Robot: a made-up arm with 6 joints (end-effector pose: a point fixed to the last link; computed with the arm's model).
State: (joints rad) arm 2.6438 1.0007 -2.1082 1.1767 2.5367 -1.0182
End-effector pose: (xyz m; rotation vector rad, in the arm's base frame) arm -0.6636 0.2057 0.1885 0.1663 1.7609 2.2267
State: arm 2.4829 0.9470 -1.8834 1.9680 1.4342 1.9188
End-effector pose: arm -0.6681 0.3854 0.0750 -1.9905 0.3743 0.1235
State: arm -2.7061 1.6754 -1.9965 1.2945 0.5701 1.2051
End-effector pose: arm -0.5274 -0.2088 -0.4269 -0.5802 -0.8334 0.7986
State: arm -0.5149 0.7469 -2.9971 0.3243 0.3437 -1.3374
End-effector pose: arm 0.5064 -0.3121 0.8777 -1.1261 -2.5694 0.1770
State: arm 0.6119 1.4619 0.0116 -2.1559 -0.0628 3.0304
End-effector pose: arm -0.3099 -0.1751 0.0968 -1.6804 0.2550 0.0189
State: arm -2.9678 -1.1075 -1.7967 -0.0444 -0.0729 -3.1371
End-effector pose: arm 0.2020 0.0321 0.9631 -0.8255 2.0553 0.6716
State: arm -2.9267 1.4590 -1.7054 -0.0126 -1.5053 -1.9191
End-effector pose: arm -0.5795 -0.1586 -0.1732 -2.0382 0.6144 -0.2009
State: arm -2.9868 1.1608 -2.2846 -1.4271 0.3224 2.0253
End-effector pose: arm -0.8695 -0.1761 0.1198 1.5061 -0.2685 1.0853
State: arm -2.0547 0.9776 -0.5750 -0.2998 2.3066 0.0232
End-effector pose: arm -0.0519 0.0060 -0.1053 0.9686 1.6569 -0.6519
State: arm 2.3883 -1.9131 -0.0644 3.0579 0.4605 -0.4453
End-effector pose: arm -0.2167 0.2259 0.4300 0.4256 1.5213 -0.2350
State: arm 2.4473 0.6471 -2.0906 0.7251 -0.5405 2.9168
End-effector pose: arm -0.5449 0.5365 0.4893 -0.6353 1.5954 -0.8289
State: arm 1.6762 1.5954 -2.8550 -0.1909 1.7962 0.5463
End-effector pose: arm -0.0666 0.7783 -0.0316 -0.5988 -0.9895 0.7557
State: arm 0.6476 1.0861 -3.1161 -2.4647 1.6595 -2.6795
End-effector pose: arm 0.5566 0.3030 0.6876 -1.4708 0.8573 1.5624
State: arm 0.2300 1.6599 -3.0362 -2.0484 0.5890 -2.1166
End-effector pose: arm 0.8479 0.1471 0.1052 1.0221 -0.5424 -2.8178
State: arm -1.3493 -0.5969 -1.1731 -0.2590 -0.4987 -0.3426
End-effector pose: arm 0.1057 -0.3686 0.7582 1.9492 2.3485 0.2693
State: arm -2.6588 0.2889 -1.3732 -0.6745 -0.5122 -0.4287
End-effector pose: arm -0.5665 -0.4150 0.3558 -2.4955 -0.5235 -0.7722
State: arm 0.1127 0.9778 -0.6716 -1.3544 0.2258 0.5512
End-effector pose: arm 0.1167 0.0600 -0.2952 -0.3179 -0.5187 0.4800
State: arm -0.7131 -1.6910 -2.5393 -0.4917 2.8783 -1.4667
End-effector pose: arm -0.5063 0.3665 0.3899 -1.2640 -1.8192 -0.1477
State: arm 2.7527 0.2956 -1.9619 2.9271 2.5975 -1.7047
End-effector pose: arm -0.4884 0.1976 0.6821 -1.5330 -2.3419 0.6395
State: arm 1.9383 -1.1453 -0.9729 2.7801 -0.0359 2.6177
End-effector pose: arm -0.0947 0.2483 0.6633 2.1738 -2.1185 0.2062
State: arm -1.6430 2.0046 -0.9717 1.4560 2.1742 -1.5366
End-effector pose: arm 0.0975 0.1043 -0.2691 -1.6118 -0.0723 2.3891
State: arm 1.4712 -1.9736 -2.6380 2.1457 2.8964 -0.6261
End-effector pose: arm -0.1435 -0.6887 -0.0041 -0.4892 1.3042 -1.5271
